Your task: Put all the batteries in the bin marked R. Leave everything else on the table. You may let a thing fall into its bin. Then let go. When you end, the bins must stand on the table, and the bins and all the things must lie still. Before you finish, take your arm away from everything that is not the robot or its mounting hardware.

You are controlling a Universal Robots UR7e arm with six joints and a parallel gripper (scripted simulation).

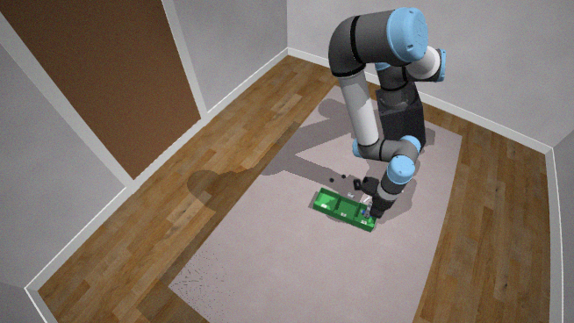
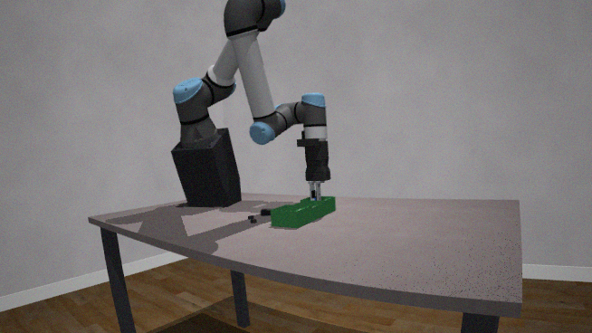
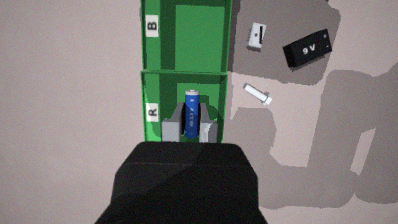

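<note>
Now: hand 1 cm above the blue battery. From my hand the other things lie so: small white clip (7 cm behind, 9 cm to the right, 5 cm below); then white bolt (9 cm behind, 2 cm to the right, 5 cm below); then green bin row (1 cm ahead, 8 cm to the right, 3 cm below).
</note>
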